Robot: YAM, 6 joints.
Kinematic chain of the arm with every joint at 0, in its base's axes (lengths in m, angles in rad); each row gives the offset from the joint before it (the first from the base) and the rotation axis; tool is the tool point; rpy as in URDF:
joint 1: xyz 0 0 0.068 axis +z
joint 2: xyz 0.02 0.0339 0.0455 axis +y
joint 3: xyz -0.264 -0.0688 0 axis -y
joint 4: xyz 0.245 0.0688 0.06 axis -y
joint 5: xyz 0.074 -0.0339 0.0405 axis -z
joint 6: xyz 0.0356 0 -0.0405 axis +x
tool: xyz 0 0 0 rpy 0 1.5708 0
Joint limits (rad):
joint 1: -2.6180..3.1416
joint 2: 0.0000..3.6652
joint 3: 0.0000..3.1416
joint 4: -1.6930..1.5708
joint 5: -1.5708..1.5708
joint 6: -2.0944..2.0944
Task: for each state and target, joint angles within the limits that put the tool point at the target. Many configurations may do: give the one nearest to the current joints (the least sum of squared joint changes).
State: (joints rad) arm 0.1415 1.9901 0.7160 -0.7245 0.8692 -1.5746
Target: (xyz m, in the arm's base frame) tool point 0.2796 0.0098 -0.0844
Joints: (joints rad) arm 0.1270 2.6070 1.0813 -0.4579 0.8066 -1.5746
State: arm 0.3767 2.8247 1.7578 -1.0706 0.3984 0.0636
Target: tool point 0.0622 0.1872 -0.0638
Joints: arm 1.2900 2.7958 1.1284 -1.3158 0.2233 0.0636
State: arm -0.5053 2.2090 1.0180 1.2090 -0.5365 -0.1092
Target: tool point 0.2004 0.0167 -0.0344
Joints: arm -0.0225 2.3793 0.3043 1.0682 -0.6377 -0.1092
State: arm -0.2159 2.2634 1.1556 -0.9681 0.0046 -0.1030
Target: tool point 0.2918 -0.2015 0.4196
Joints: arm -0.5999 1.6224 1.8051 -0.7739 0.0448 -0.1030
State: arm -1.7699 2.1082 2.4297 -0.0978 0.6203 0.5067
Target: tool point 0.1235 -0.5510 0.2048
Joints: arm -1.3147 2.4550 2.1218 -0.2008 0.6000 0.5067
